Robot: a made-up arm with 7 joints.
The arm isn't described. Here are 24 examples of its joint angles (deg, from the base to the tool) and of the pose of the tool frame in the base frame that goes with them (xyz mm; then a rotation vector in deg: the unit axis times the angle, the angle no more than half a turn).
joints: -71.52 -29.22 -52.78 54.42 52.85 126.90 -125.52
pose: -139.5 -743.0 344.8 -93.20 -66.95 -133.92
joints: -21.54 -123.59 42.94 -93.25 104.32 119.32 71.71
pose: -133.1 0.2 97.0 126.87 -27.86 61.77
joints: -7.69 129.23 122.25 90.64 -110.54 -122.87 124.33
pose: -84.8 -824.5 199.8 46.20 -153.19 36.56
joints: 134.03 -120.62 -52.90 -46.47 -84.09 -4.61 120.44
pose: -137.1 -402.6 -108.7 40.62 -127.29 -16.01
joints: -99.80 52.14 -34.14 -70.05 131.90 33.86 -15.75
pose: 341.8 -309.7 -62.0 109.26 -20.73 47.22
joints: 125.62 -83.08 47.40 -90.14 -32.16 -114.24 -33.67
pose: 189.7 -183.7 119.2 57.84 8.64 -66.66
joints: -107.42 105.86 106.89 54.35 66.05 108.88 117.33
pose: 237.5 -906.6 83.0 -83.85 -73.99 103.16
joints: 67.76 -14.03 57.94 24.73 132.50 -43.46 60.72
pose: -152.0 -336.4 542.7 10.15 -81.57 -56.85
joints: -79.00 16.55 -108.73 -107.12 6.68 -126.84 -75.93
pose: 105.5 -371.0 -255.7 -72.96 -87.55 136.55
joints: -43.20 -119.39 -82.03 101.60 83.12 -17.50 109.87
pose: -86.0 -439.6 -281.0 96.65 -106.21 -67.63
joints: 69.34 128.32 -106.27 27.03 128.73 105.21 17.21
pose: 560.8 -276.3 66.7 -104.42 43.71 108.89
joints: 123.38 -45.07 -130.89 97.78 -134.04 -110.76 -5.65
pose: 216.3 -62.8 382.3 58.18 119.40 23.41
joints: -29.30 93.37 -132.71 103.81 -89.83 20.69 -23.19
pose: 51.8 -492.4 -595.6 95.92 38.61 -45.20
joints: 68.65 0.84 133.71 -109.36 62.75 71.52 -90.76
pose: 323.5 -589.2 13.9 -133.62 29.08 86.68
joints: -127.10 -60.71 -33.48 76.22 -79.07 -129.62 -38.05
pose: 213.6 -579.8 265.0 135.69 91.77 54.11
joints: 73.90 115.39 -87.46 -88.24 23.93 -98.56 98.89
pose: -95.2 -437.0 190.1 -25.96 -152.83 -68.64
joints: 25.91 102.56 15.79 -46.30 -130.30 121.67 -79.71
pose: 84.2 -867.9 478.1 -8.57 -94.16 -89.68
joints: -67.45 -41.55 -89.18 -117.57 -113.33 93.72 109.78
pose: 107.4 -121.1 -57.5 5.86 78.48 -126.44
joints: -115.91 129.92 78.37 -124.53 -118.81 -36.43 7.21
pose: -175.0 -687.4 -53.3 77.75 -107.02 -75.94
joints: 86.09 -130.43 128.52 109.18 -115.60 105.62 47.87
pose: -152.9 -148.4 -368.9 22.48 12.80 -50.81
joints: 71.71 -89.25 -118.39 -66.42 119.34 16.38 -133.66
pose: 244.3 -740.7 15.0 80.37 25.52 -114.37
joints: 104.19 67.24 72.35 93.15 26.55 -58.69 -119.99
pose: -282.7 -759.4 143.2 -166.09 -20.29 7.62
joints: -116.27 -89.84 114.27 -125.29 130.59 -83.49 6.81
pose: -294.3 -267.5 -18.2 -32.89 19.91 159.54
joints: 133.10 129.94 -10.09 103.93 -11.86 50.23 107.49
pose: -285.8 -99.7 106.1 17.66 -12.22 -80.86
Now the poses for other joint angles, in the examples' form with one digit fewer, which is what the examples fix.
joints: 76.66 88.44 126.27 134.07 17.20 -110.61 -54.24
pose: -126 -926 216 -151.1 66.9 -6.1
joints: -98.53 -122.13 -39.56 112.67 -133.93 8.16 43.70
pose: -125 -675 37 -34.1 -97.1 50.8
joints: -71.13 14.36 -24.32 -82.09 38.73 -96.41 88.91
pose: 226 -450 -229 35.8 25.8 -28.3
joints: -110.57 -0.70 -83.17 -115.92 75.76 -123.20 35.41
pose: 18 -486 -221 0.7 24.1 -63.8
